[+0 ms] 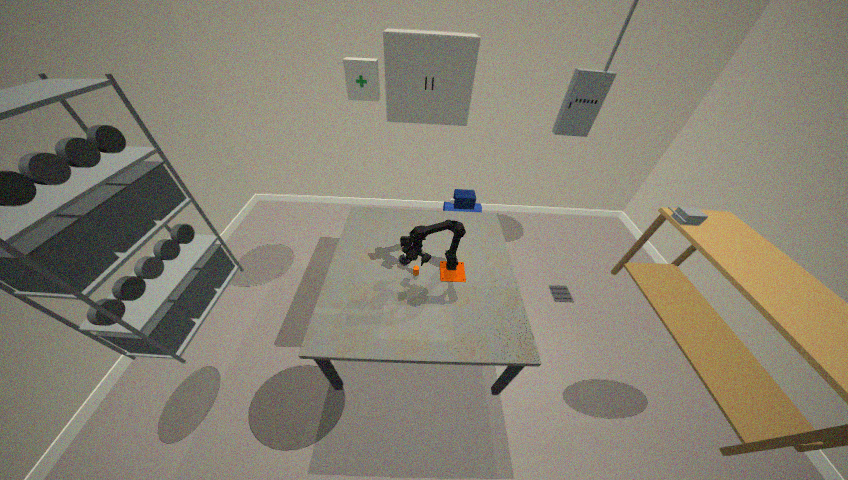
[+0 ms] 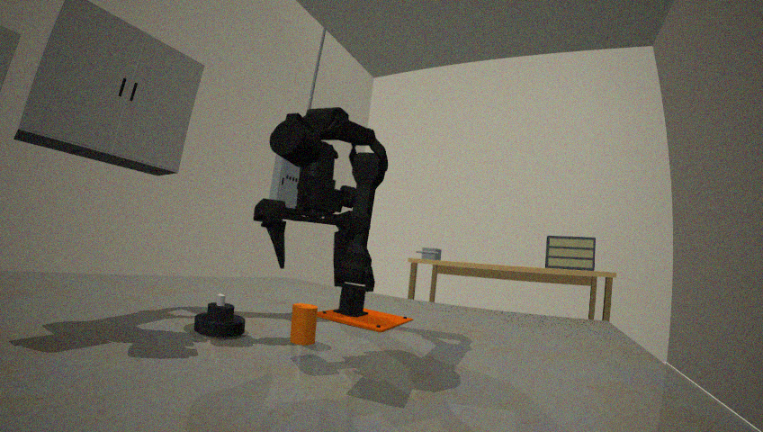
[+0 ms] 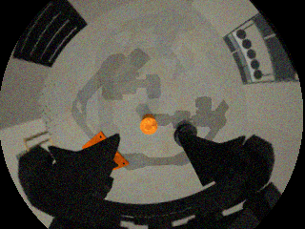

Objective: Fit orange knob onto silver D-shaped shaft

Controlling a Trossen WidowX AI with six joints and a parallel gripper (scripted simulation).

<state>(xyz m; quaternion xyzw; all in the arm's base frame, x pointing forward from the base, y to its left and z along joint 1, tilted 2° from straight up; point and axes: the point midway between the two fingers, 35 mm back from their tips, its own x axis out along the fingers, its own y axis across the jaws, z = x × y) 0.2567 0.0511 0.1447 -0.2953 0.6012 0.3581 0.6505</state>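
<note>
My gripper tip is 80 mm above the orange knob and 10 mm to the left of it. Round my gripper tip: round pedestal (130 mm to the right, 90 mm below, 70 mm ahead).
</note>
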